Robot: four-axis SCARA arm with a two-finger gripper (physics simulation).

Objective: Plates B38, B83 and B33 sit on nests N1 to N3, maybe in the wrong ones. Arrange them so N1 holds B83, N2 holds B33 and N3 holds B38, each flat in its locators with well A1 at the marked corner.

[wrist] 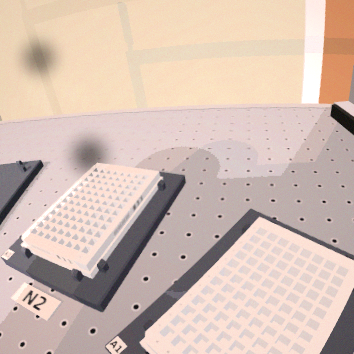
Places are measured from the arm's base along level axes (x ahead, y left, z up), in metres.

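Where they show: gripper, between the fingertips: (151,111).
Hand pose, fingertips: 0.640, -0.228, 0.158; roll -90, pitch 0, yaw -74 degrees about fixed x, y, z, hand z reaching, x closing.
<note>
Things, the pixels of their top centre, and the offset from my fingertips, as dx, dy, dz. "spot": a spot on its surface instead. Level surfaces: height alone.
- white well plate, centre of its top: (91,202) +0.079, +0.107, -0.119
- N2 label, a spot on its surface: (35,300) spot: -0.017, +0.124, -0.143
- second white plate, centre of its top: (261,302) -0.003, -0.046, -0.119
- perforated table, height of its surface: dz -0.145
A white well plate (90,215) lies on the dark nest (122,252) with the N2 label (35,300) in front, at the left of the wrist view. It looks flat between the black locator pegs; its side marking is too small to read. The A1 tag of this nest is at its left front corner. A second white plate (260,295) lies on another dark nest (187,285) at the lower right, cut off by the frame. Its code and the nest's name do not show; an A1 tag is at the nest's left. My gripper is open and empty, with one dark finger (344,118) showing at the right edge.
Part of a dark nest (17,186) with a peg shows at the left edge, and no plate shows on that part. The perforated table (225,195) runs back to a far edge before a pale wall. Two blurred dark spots lie over the upper left.
</note>
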